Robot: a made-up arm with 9 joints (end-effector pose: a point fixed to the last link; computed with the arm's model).
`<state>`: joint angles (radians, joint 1 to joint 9).
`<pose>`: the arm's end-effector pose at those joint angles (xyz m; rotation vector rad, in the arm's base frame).
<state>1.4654 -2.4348 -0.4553 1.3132 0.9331 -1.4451 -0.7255 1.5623 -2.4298</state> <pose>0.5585 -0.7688 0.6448 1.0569 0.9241 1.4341</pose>
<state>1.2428 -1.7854 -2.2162 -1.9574 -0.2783 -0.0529 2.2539 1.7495 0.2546</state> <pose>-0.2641 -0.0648 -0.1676 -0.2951 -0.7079 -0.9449</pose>
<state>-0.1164 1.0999 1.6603 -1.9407 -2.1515 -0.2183 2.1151 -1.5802 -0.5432</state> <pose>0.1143 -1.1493 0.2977 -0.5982 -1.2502 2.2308</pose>
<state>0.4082 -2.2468 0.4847 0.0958 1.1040 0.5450 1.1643 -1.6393 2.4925</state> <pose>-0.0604 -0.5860 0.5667 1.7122 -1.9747 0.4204</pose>
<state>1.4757 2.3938 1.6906 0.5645 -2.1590 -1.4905 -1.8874 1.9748 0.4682</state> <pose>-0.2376 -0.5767 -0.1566 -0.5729 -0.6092 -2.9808</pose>
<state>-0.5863 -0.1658 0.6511 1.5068 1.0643 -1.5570 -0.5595 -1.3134 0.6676</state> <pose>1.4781 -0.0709 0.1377 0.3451 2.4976 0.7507</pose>
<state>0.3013 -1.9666 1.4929 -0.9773 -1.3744 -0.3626 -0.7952 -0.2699 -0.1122</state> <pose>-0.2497 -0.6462 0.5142 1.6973 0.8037 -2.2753</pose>
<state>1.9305 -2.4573 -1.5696 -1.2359 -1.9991 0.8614 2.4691 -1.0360 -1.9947</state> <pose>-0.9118 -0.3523 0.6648 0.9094 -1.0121 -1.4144</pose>
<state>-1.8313 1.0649 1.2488 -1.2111 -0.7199 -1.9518 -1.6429 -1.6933 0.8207</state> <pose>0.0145 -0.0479 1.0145 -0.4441 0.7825 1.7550</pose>
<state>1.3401 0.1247 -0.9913 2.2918 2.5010 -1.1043 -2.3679 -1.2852 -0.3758</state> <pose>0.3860 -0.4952 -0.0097 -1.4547 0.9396 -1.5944</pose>
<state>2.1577 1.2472 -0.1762 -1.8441 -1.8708 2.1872 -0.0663 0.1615 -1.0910</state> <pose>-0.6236 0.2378 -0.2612 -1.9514 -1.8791 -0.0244</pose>
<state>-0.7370 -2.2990 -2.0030 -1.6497 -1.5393 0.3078 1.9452 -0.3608 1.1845</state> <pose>0.7045 0.0834 0.5024 1.5021 -1.2236 -2.0935</pose>
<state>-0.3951 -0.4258 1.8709 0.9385 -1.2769 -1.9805 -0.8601 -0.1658 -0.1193</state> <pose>0.8345 -0.6275 0.9483 -0.2382 1.1857 -2.2643</pose>
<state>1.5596 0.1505 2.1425 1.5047 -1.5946 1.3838 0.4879 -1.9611 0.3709</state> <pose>-0.3795 0.0085 -0.0505 -0.6411 -2.6081 -0.1526</pose>
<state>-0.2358 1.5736 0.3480 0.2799 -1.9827 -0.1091 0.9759 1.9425 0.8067</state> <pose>0.0068 -0.4092 0.0048 -1.2069 0.4878 1.2383</pose>
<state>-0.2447 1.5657 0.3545 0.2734 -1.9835 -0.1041 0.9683 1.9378 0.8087</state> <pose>0.0137 -0.4132 0.0062 -1.2125 0.4804 1.2610</pose>
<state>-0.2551 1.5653 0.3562 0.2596 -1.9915 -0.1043 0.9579 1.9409 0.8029</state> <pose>0.0205 -0.4184 0.0090 -1.2068 0.4605 1.2976</pose>
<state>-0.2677 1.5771 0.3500 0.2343 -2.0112 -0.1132 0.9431 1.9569 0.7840</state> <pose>0.0273 -0.4262 0.0136 -1.1816 0.4192 1.3556</pose>
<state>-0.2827 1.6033 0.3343 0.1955 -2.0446 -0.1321 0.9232 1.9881 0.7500</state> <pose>0.0352 -0.4374 0.0187 -1.1310 0.3499 1.4366</pose>
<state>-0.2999 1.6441 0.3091 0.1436 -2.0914 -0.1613 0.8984 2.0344 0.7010</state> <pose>0.0459 -0.4528 0.0212 -1.0515 0.2487 1.5362</pose>
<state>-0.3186 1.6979 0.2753 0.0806 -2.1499 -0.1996 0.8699 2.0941 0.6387</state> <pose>0.0607 -0.4715 0.0166 -0.9420 0.1134 1.6447</pose>
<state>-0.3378 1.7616 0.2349 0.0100 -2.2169 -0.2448 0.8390 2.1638 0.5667</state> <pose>0.0805 -0.4907 0.0003 -0.8061 -0.0532 1.7488</pose>
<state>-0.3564 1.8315 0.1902 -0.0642 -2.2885 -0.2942 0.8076 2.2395 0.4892</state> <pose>0.1040 -0.5053 -0.0303 -0.6511 -0.2440 1.8348</pose>
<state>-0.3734 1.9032 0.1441 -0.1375 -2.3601 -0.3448 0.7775 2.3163 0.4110</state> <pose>0.1288 -0.5103 -0.0737 -0.4891 -0.4464 1.8929</pose>
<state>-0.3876 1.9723 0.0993 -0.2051 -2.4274 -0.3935 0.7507 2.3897 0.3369</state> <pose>0.1512 -0.5029 -0.1244 -0.3347 -0.6447 1.9192</pose>
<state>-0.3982 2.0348 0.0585 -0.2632 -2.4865 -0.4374 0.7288 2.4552 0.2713</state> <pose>0.1688 -0.4850 -0.1745 -0.2006 -0.8231 1.9177</pose>
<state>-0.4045 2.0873 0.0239 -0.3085 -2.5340 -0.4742 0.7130 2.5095 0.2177</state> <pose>0.1800 -0.4622 -0.2168 -0.0965 -0.9679 1.8977</pose>
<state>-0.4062 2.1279 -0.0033 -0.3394 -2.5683 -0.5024 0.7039 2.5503 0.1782</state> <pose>0.1848 -0.4413 -0.2474 -0.0261 -1.0711 1.8698</pose>
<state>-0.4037 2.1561 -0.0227 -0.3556 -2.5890 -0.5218 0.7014 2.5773 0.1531</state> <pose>0.1836 -0.4274 -0.2652 0.0117 -1.1305 1.8430</pose>
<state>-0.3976 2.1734 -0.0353 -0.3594 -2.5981 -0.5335 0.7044 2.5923 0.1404</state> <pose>0.1776 -0.4219 -0.2722 0.0232 -1.1521 1.8211</pose>
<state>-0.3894 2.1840 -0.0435 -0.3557 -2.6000 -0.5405 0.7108 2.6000 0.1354</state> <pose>0.1687 -0.4219 -0.2724 0.0191 -1.1506 1.8032</pose>
